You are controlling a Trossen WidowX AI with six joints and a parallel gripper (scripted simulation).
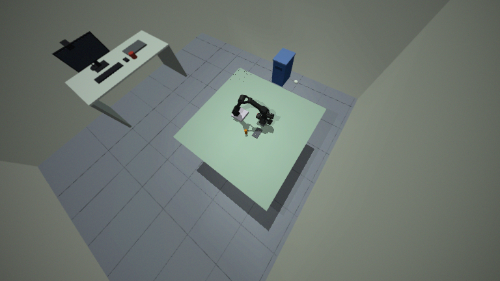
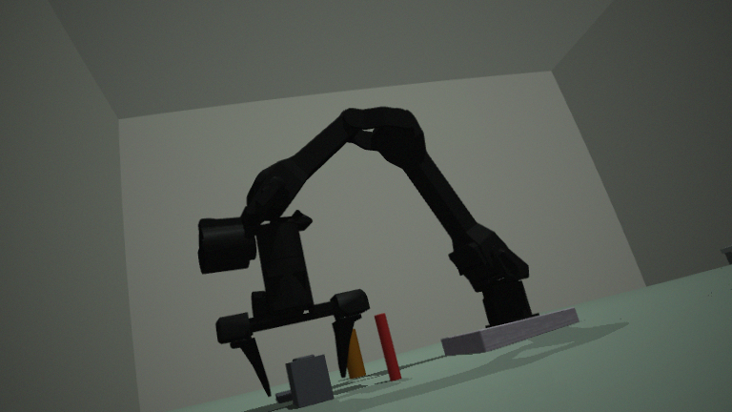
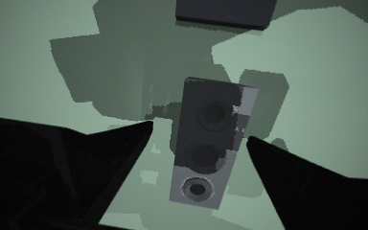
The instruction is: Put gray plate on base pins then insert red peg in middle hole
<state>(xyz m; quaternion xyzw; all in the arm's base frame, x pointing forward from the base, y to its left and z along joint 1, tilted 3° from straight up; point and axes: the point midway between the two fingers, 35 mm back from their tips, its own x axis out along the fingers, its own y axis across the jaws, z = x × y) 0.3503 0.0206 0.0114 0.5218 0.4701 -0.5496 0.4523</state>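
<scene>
Right now the gray plate is 2 cm above my gripper tip. From my gripper tip the other things lie so: orange cylinder: 20 cm to the right, 14 cm behind, 2 cm above; then red peg: 10 cm behind, 4 cm to the left, 2 cm above.
</scene>
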